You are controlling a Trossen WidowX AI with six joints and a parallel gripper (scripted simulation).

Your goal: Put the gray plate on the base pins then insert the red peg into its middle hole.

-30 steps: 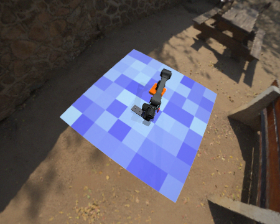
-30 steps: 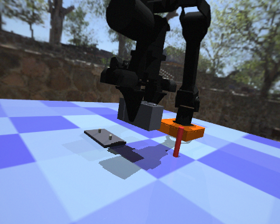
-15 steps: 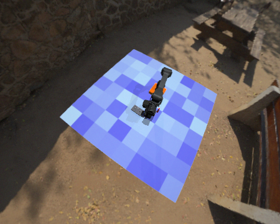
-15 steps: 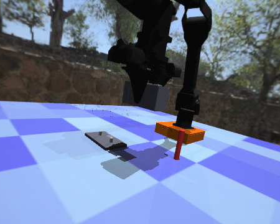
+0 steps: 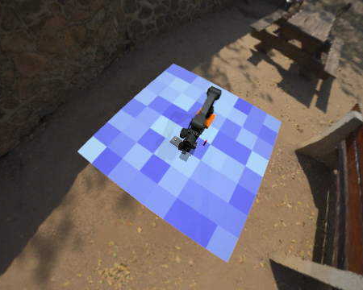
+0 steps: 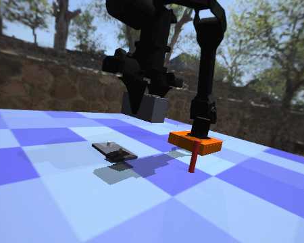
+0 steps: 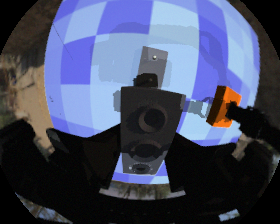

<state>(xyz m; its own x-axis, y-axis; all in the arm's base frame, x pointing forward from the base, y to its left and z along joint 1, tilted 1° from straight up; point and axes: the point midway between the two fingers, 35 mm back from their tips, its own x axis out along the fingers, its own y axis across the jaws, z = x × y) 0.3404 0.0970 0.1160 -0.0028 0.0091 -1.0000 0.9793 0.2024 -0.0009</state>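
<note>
Right now my gripper tip is 110 mm above the dark base, 100 mm to the left of it and 10 mm short of it. From my gripper tip the other things lie so: gray plate: 30 mm above; red peg: 130 mm behind, 80 mm below, 60 mm to the left.
</note>
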